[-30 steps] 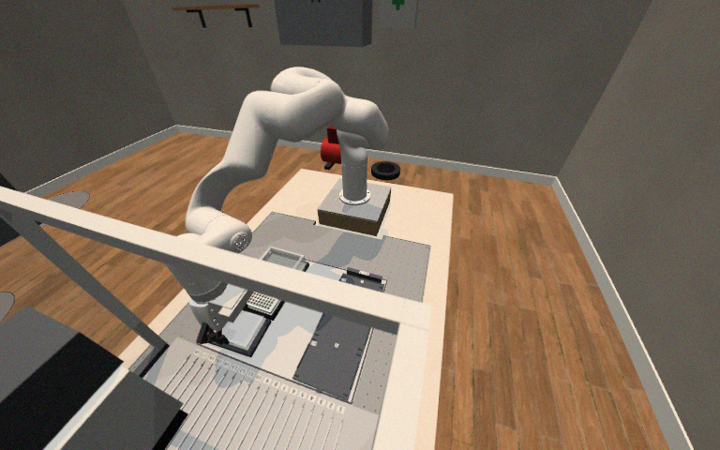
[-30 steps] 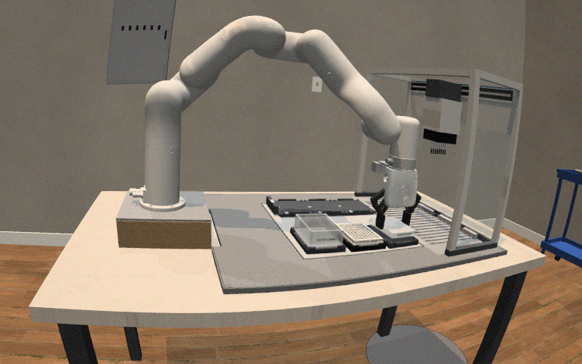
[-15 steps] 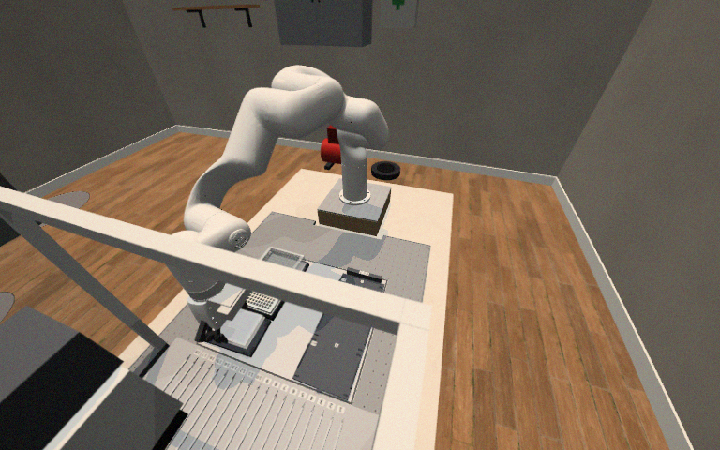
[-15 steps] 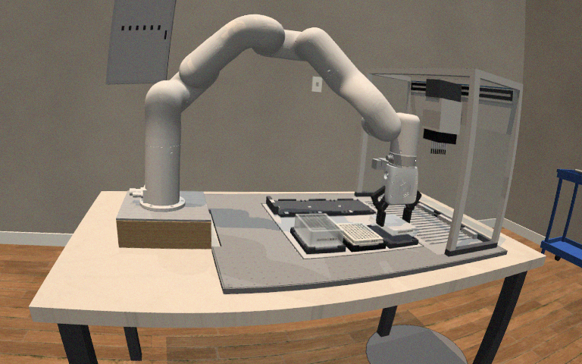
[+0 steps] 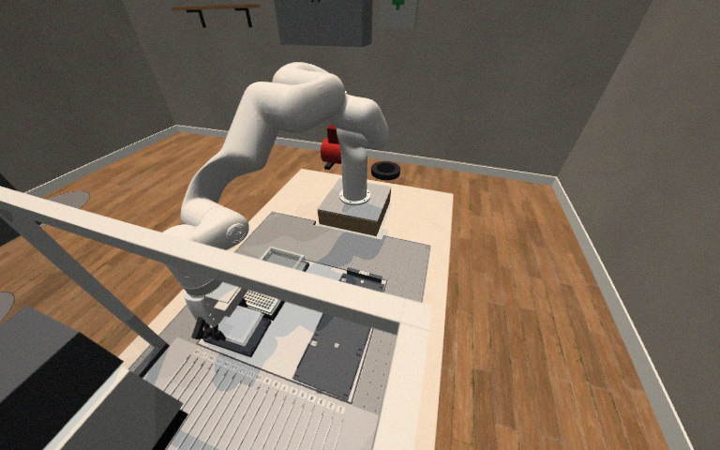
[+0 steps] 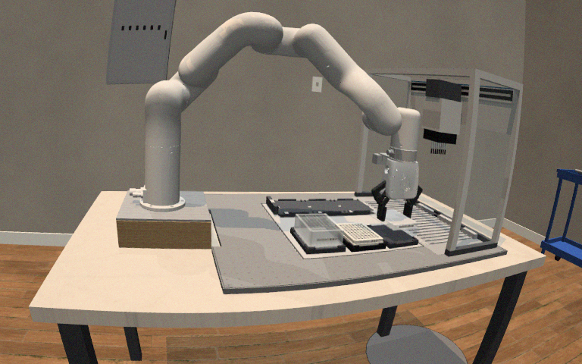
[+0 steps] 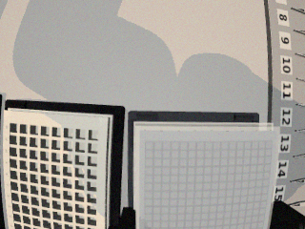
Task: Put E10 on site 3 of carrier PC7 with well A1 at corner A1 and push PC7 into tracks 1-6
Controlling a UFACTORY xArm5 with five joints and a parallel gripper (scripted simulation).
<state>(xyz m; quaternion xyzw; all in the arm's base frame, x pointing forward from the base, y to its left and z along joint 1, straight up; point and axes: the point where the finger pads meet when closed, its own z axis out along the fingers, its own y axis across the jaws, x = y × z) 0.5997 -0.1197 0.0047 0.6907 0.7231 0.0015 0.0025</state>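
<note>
Now: the plate nest S3 60 mm below my hand. The rest, counted from my hand: deep-well block E07: 220 mm behind, 40 mm below, 10 mm to the left; then 96-well plate E01: 110 mm behind, 50 mm below; then 384-well plate E10: 10 mm below.
</note>
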